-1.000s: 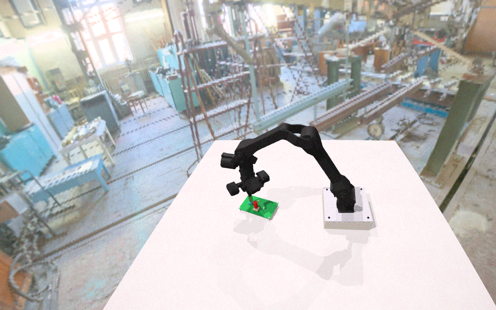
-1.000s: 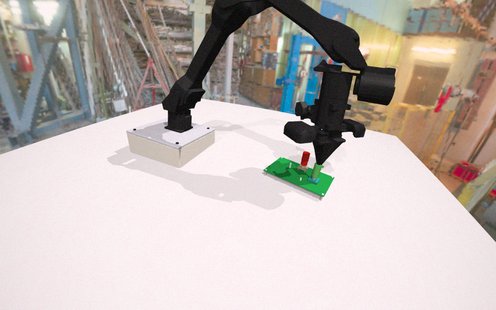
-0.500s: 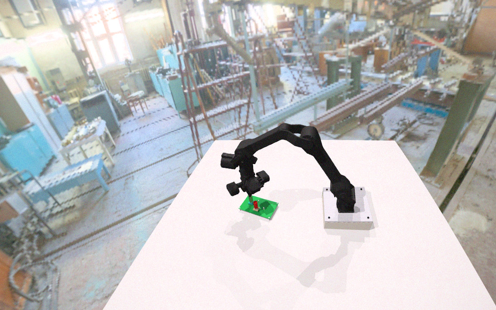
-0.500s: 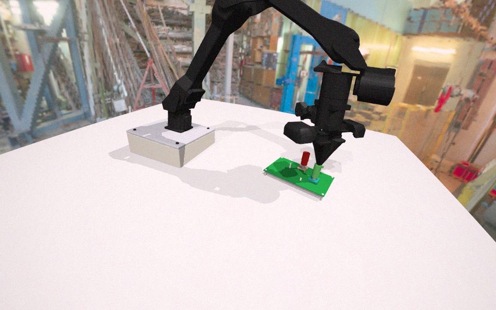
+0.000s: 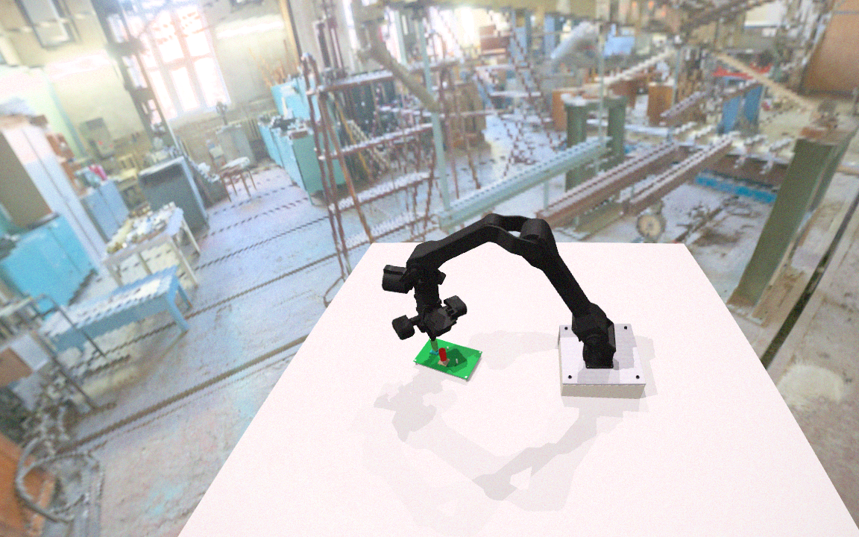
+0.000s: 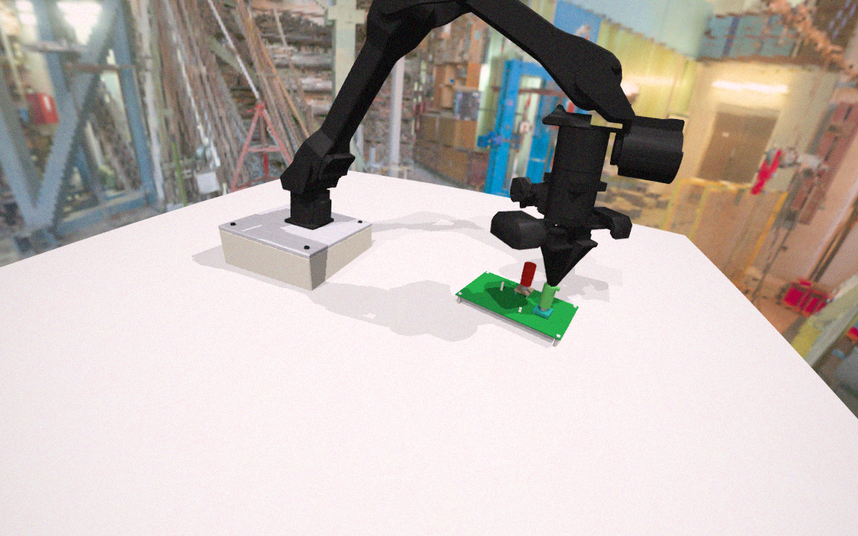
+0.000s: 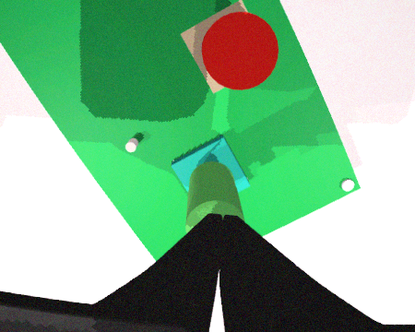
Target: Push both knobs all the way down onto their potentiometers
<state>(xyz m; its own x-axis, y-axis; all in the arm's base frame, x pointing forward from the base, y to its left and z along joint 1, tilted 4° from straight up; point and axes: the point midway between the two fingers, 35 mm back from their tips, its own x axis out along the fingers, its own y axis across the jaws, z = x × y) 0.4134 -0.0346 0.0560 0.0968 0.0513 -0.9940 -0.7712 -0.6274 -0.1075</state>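
My gripper tip is now 2 cm above the green knob. The rest, counted from my gripper tip: red knob: 3 cm behind, 4 cm to the left, 1 cm below.
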